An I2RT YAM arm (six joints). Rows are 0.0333 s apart.
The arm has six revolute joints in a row. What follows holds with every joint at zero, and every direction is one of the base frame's. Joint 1 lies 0.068 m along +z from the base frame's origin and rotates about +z. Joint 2 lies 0.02 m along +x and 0.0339 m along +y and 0.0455 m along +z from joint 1 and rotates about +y. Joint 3 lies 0.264 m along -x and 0.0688 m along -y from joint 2 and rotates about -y. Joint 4 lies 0.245 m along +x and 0.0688 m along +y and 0.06 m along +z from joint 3 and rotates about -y. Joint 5 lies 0.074 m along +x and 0.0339 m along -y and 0.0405 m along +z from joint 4 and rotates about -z. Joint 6 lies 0.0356 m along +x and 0.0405 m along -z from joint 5 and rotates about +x. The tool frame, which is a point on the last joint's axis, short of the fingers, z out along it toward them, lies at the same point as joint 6; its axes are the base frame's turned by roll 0, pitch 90 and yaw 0 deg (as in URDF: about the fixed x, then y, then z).
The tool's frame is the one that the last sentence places.
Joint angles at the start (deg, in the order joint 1, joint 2, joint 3, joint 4, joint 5, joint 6): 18.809, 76.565, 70.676, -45.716, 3.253, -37.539
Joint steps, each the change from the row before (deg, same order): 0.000, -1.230, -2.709, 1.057, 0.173, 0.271; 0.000, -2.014, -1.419, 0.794, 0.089, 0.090; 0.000, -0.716, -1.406, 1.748, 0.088, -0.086; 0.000, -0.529, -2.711, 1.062, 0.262, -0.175
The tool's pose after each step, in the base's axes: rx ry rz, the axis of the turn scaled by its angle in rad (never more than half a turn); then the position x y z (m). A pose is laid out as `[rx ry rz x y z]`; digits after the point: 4 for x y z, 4 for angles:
[-1.1472 2.2085 -0.2108 0.2574 0.0854 0.3106]
[-1.1328 2.1887 -0.2153 0.2507 0.0831 0.3124]
[-1.1247 2.1723 -0.2203 0.2495 0.0826 0.3097]
[-1.1362 2.1888 -0.2246 0.2466 0.0815 0.2980]

